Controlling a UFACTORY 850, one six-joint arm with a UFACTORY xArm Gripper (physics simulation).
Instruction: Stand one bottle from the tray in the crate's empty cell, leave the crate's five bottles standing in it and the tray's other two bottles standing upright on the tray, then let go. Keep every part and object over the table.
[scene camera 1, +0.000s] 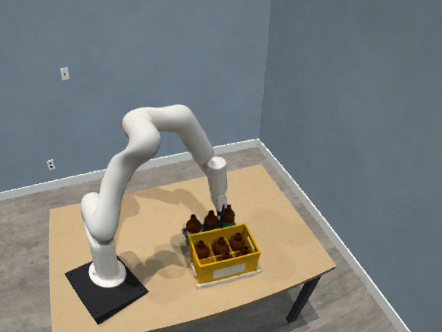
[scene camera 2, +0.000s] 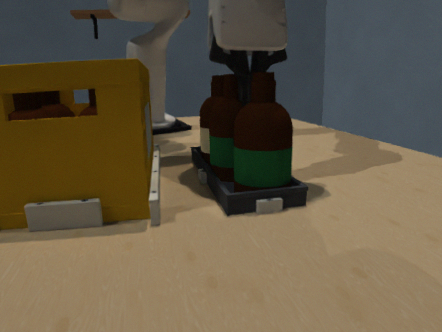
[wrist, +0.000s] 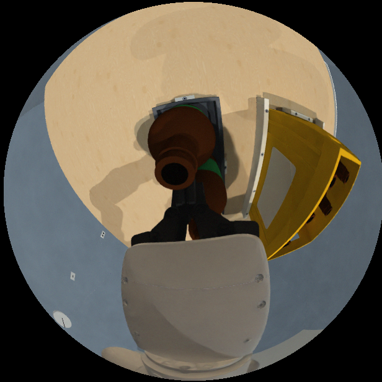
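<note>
Three brown bottles stand upright on the dark tray (scene camera 2: 240, 202) (wrist: 219, 120): a green-labelled end bottle (scene camera 1: 228, 217) (scene camera 2: 263, 125) (wrist: 181, 132), a green-labelled middle bottle (scene camera 1: 211, 220) (scene camera 2: 223, 117) (wrist: 215, 192) and a cream-labelled far bottle (scene camera 1: 193, 224) (scene camera 2: 205, 112). My gripper (scene camera 1: 222, 209) (scene camera 2: 244, 95) (wrist: 188, 181) is shut and empty, its fingers together just behind the end bottle's neck, on the middle bottle's side. Contact is unclear. The yellow crate (scene camera 1: 205, 273) (scene camera 2: 75, 165) (wrist: 307, 145) holds five bottles; its front left cell in scene camera 1 shows no bottle.
White strips (scene camera 1: 229, 279) (scene camera 2: 155, 190) (wrist: 262, 150) edge the crate's base on the wooden table (scene camera 1: 150, 200). The crate stands close beside the tray. The arm's black base plate (scene camera 1: 107, 300) is at the left of the table.
</note>
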